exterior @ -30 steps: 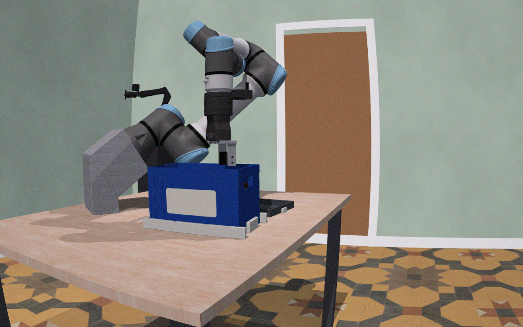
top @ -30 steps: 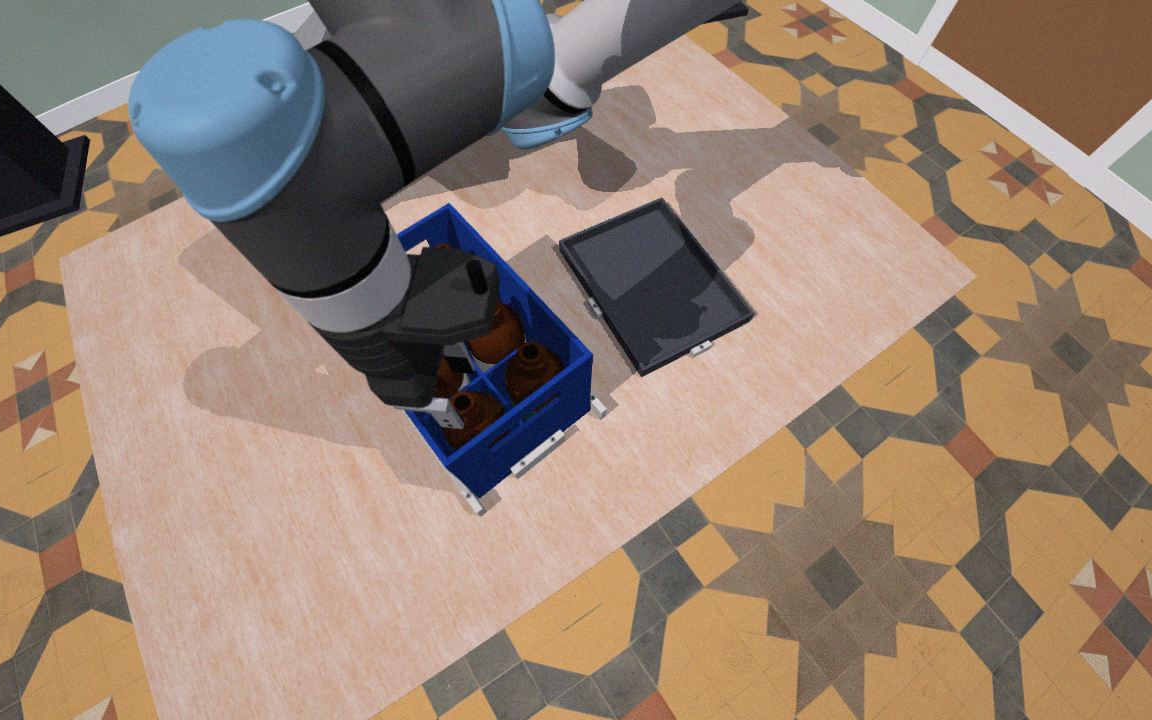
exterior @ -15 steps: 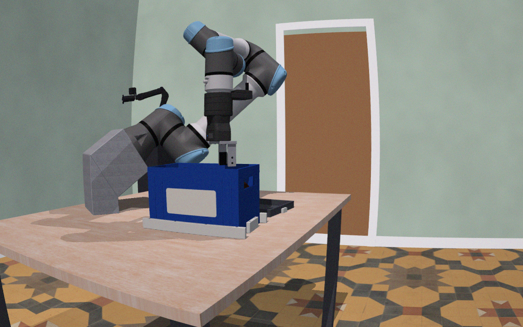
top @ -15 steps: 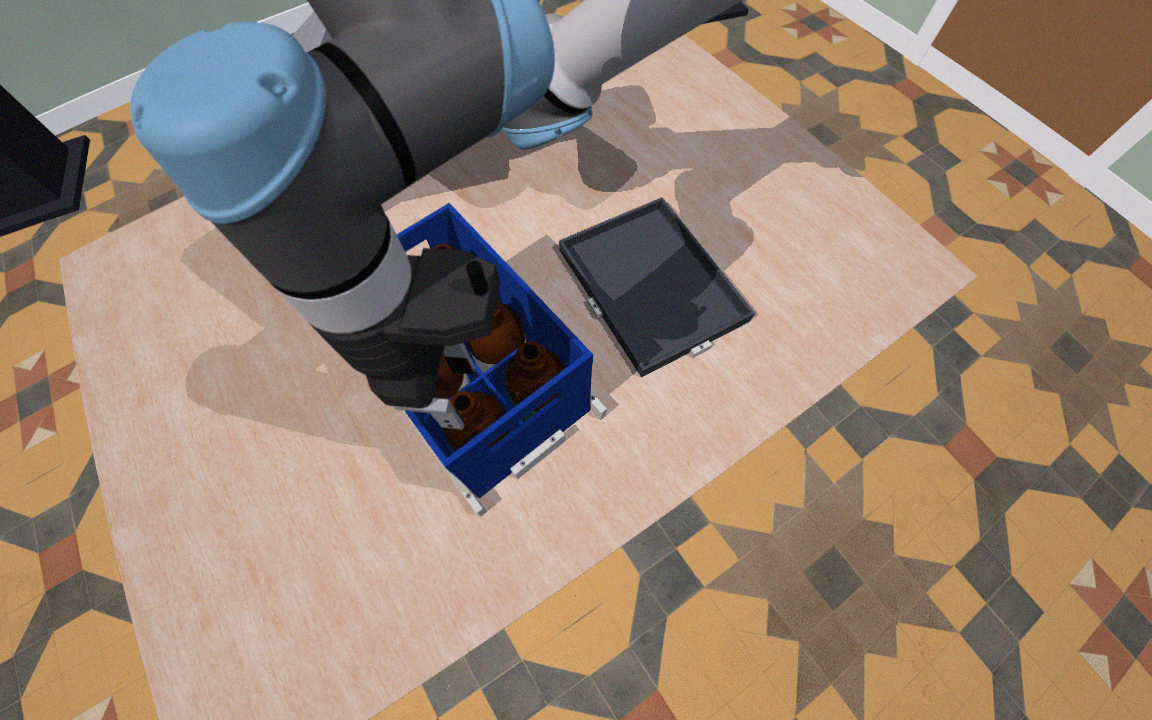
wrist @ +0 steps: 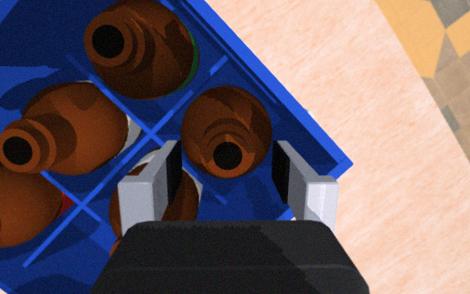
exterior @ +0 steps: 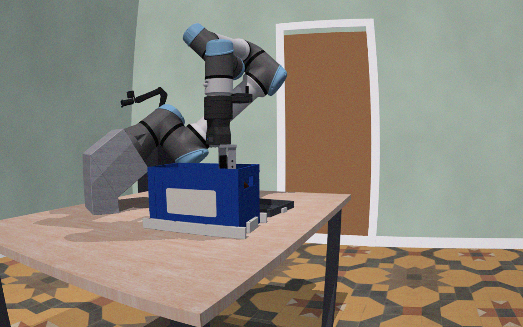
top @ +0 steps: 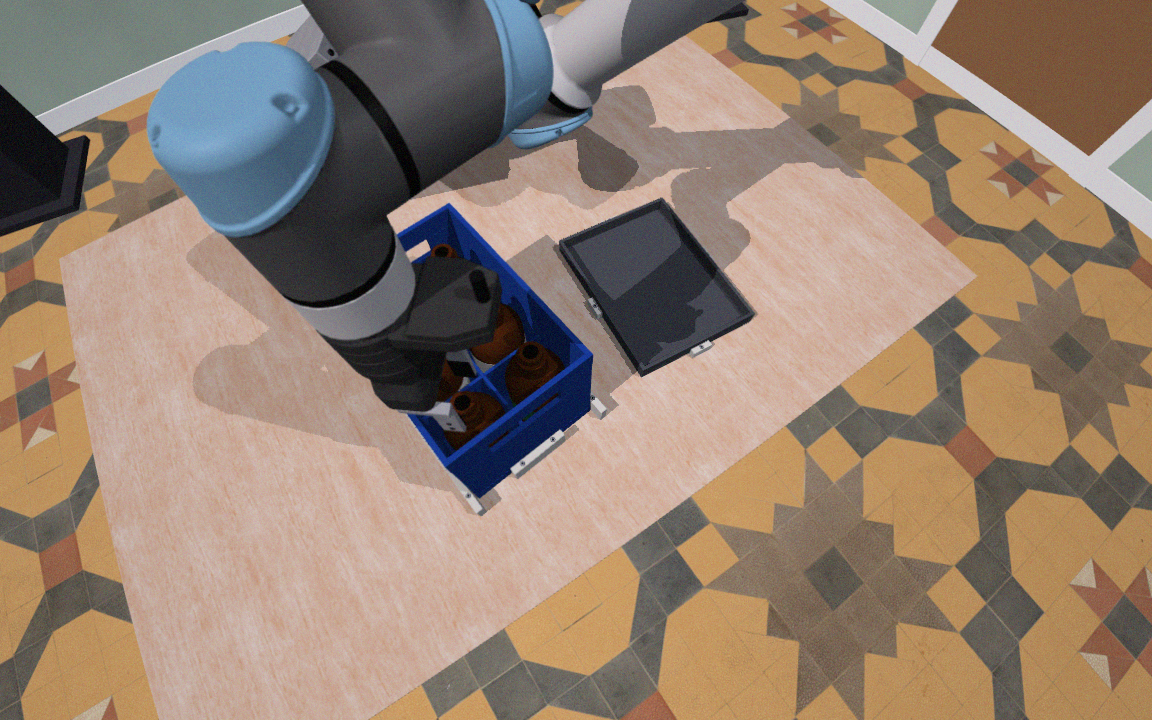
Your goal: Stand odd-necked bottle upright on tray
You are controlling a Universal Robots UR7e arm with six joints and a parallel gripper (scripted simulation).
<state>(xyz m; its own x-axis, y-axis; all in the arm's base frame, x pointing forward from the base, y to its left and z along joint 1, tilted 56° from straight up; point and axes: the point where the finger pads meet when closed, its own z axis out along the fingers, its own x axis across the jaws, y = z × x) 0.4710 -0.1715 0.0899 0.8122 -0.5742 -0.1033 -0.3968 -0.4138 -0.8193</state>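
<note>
The blue crate is 100 mm below my hand, 100 mm behind it and 10 mm to the left of it. From my hand the other things lie so: glass bottle 190 mm behind, 100 mm below, 30 mm to the left; dark tray 310 mm to the left, 180 mm below, 150 mm behind.
</note>
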